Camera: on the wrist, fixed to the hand. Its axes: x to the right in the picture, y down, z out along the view.
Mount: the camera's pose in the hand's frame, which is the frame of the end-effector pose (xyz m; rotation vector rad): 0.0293 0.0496 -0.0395 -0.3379 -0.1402 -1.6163
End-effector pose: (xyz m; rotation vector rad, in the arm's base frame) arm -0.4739 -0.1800 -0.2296 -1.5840 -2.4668 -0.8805
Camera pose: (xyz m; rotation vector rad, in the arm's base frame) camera -0.4542 -0.1613 -0.1653 -0.5431 2.3150 0.8252
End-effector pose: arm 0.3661 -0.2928 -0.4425 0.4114 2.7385 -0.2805
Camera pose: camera 0.3431 -0.2294 -0.4242 -1.8306 2.2144 -0.1703
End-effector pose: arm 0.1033 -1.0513 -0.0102 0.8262 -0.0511 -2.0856
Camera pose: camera 0.1495 -1.0939 -0.0407 -0.3292 -0.8759 2.4424
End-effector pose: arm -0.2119 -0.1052 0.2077 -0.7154 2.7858 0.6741
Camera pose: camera -0.2645 -0.0971 0.2530 -2.2822 1.1478 0.6604
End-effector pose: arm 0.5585 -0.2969 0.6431 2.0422 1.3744 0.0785
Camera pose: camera 0.5956 -0.2640 0.6923 0.2587 2.2609 -0.4779
